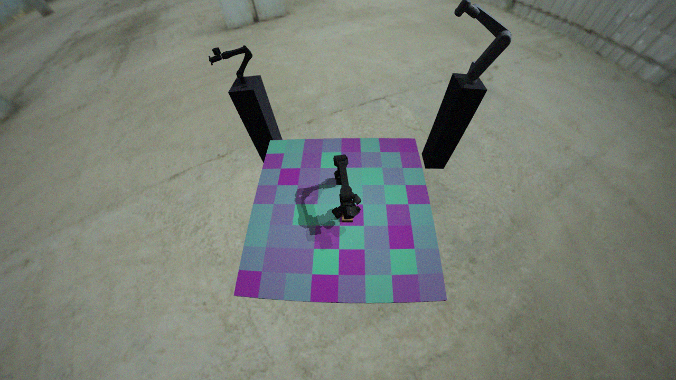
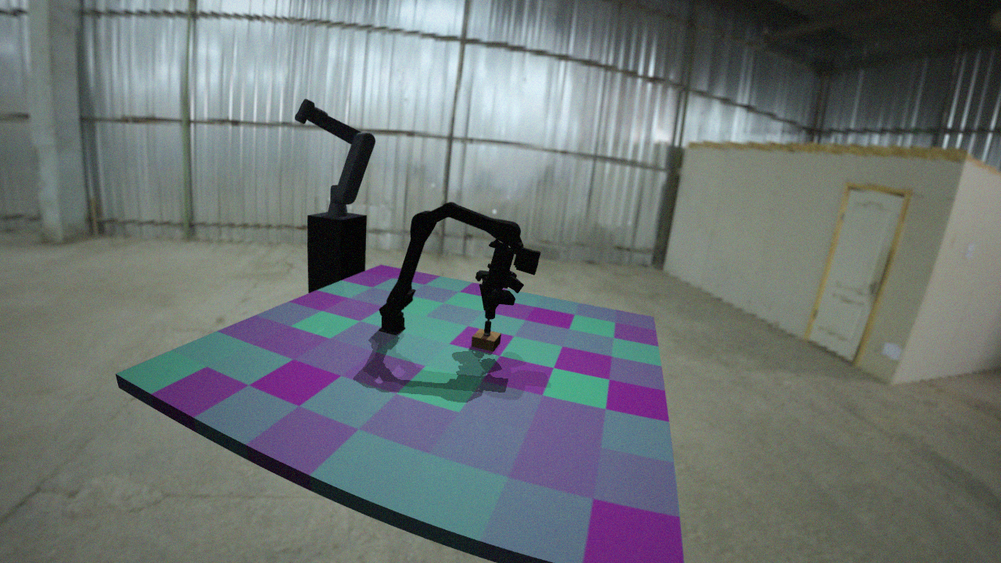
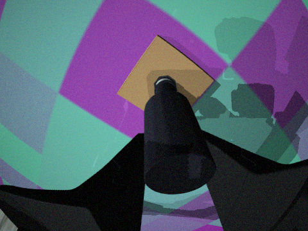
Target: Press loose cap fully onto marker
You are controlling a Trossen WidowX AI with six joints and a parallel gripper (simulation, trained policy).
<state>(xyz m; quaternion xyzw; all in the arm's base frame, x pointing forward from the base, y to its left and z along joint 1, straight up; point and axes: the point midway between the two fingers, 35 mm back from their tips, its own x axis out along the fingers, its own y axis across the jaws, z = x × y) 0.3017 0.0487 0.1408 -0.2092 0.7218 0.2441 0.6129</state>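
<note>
My gripper tip is now 4 cm above the dark marker. The rest, counted from my gripper tip: dark cap: 1 cm ahead, 1 cm above.
</note>
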